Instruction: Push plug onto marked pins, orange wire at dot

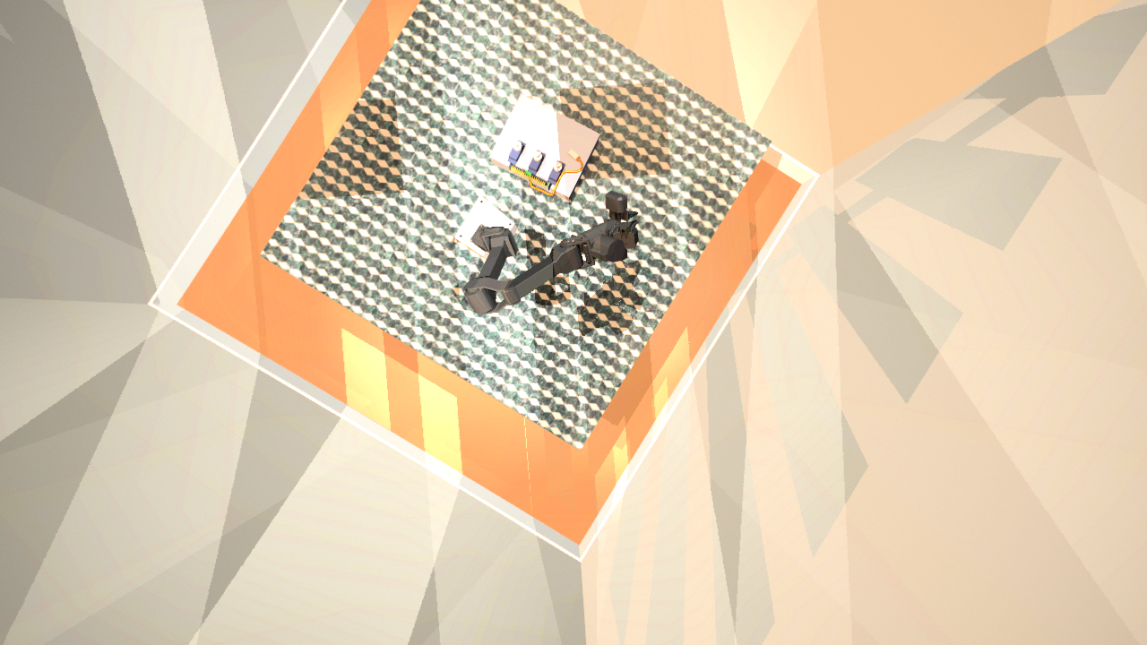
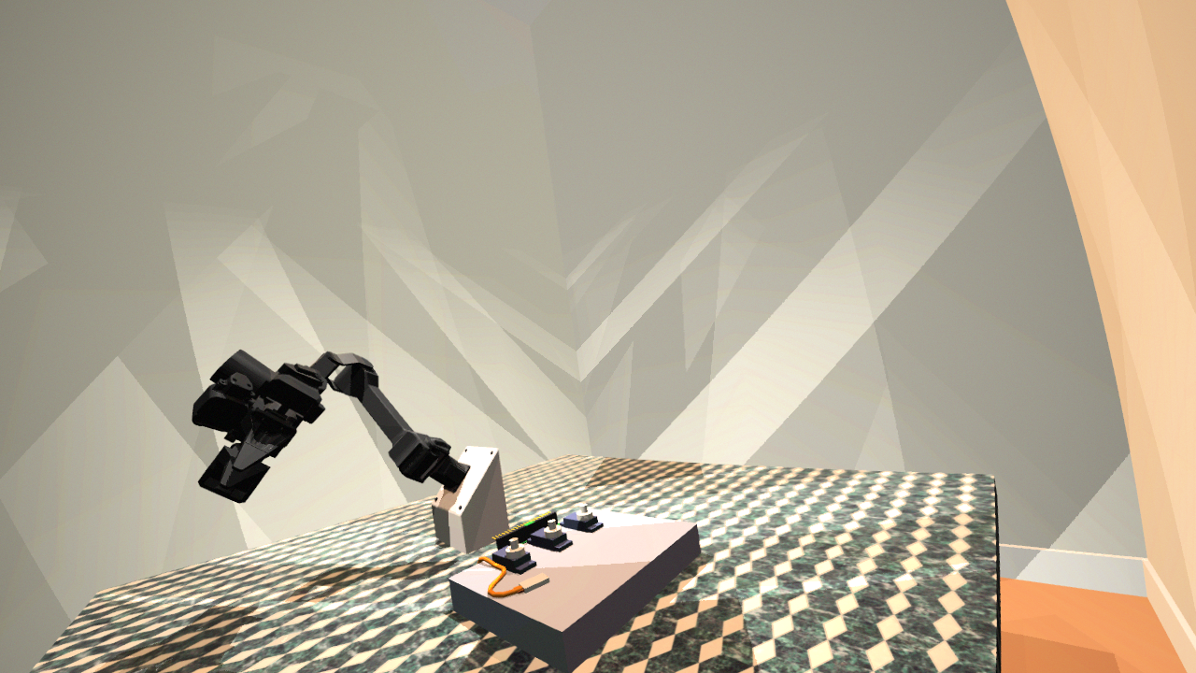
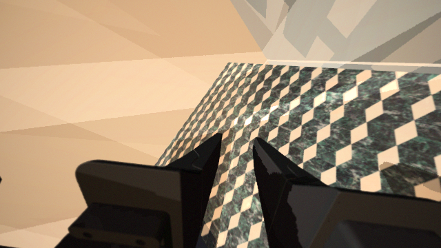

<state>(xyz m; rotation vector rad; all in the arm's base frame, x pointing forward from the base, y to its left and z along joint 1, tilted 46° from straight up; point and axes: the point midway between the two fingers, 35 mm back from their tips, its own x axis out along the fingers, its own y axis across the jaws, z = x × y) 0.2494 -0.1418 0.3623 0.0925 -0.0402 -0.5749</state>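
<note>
Right now the green band is 2 cm behind my gripper tip, 38 cm to the left of it and 18 cm below it. From my gripper tip the other things lie so: dark dot 2 cm behind, 39 cm to the left, 18 cm below; white printed holder 14 cm ahead, 40 cm to the left, 23 cm below.
</note>
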